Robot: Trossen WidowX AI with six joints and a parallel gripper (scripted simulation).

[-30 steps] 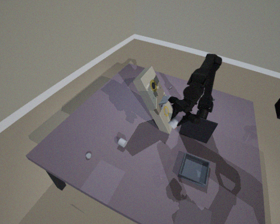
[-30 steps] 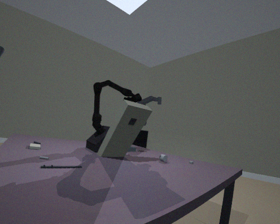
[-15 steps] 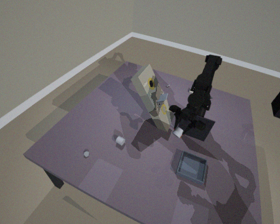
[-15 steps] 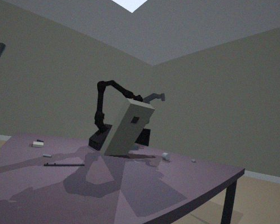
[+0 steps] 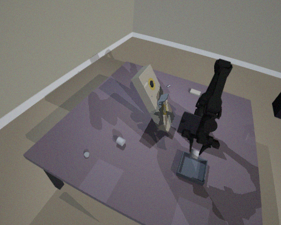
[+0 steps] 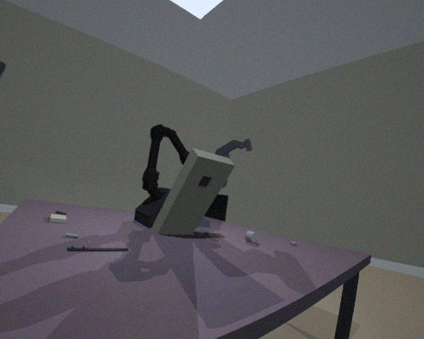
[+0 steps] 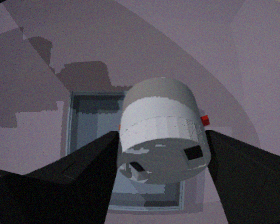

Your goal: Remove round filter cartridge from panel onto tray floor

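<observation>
My gripper tip is 150 mm above the grey tray, 30 mm past it and 10 mm to the left of it. The rest, counted from my gripper tip: round filter cartridge (right at my gripper tip); then pale block (750 mm to the right, 150 mm below, 120 mm ahead).
</observation>
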